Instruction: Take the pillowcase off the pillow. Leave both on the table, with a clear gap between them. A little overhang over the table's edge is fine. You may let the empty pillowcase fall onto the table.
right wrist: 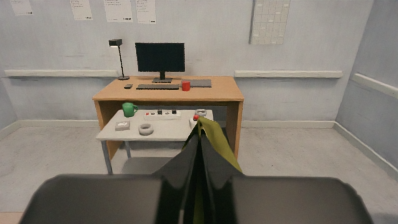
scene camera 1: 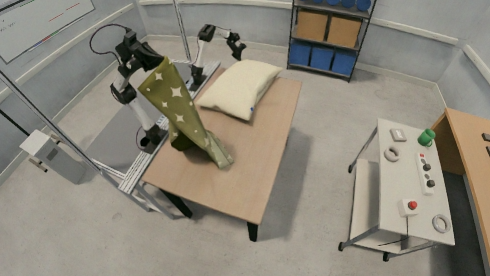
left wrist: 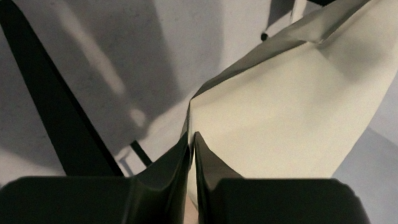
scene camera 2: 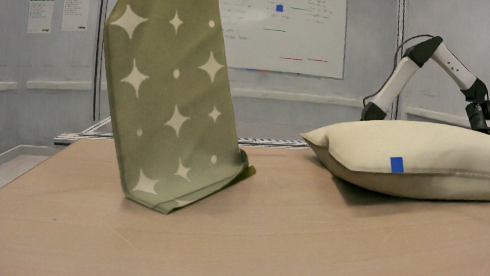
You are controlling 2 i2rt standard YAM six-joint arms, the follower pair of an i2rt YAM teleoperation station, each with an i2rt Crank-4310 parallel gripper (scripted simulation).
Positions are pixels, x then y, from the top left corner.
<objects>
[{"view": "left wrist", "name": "my left gripper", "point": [192, 134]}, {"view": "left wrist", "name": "cream pillow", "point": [294, 106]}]
</objects>
